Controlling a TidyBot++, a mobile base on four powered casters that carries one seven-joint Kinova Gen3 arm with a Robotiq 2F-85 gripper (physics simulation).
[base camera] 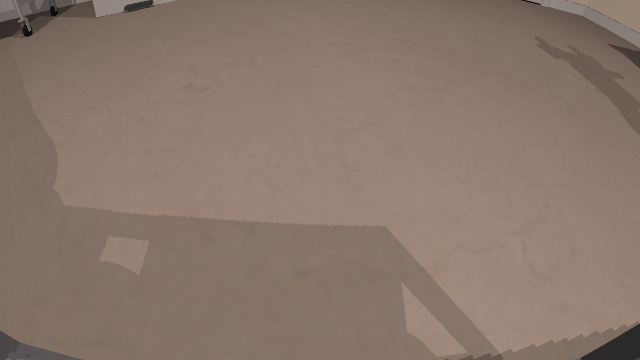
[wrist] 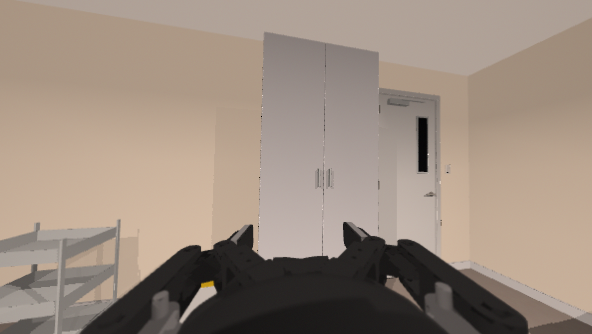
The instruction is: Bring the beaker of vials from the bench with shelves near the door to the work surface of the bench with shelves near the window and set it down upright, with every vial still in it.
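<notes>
My gripper (wrist: 298,233) is open in the wrist view, with its two fingers wide apart and no object between them. It points toward a tall grey cabinet beside a door (wrist: 410,170). The beaker of vials does not show in either view. Neither bench with shelves can be made out in these views.
The tall two-door cabinet (wrist: 295,145) stands against the wall, left of the door. A grey metal cart (wrist: 61,280) with shelves stands at the lower left of the wrist view. In the base view, caster wheels (base camera: 27,30) show at the top left, and a wall baseboard (base camera: 612,22) runs at the top right.
</notes>
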